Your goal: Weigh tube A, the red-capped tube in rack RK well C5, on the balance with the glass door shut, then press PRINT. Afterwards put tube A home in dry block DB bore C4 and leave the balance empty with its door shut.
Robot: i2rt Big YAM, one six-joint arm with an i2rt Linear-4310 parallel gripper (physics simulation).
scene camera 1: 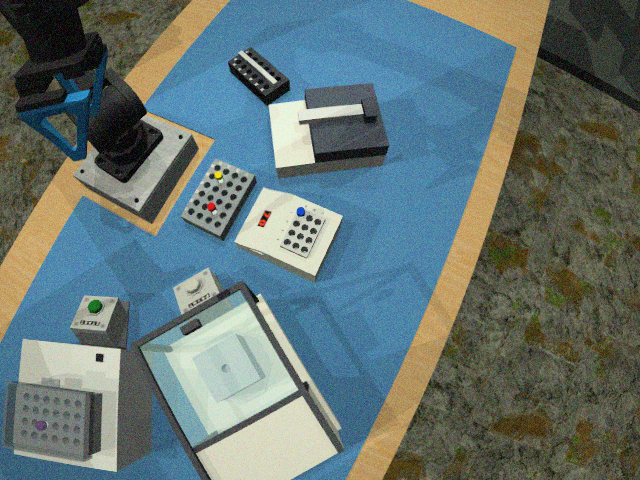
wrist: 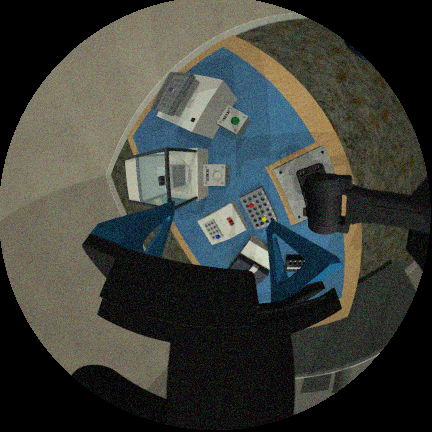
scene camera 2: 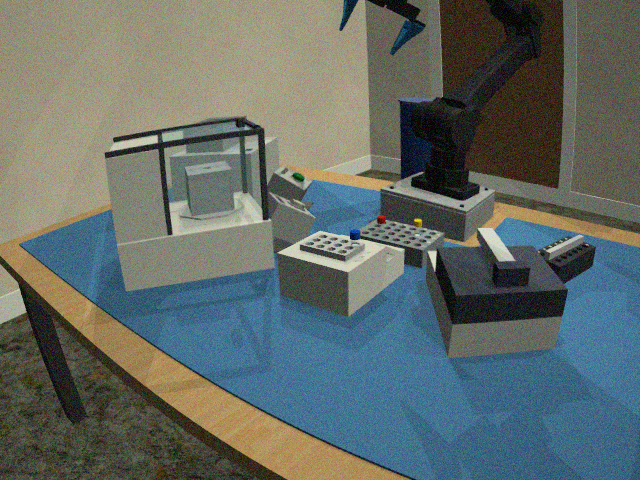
The same spot on a white-and-dark device with lever: (wrist: pixel 253 256) is (scene camera 1: pixel 301 138). The same spot on a glass-box balance: (scene camera 1: pixel 301 429) is (wrist: pixel 133 193).
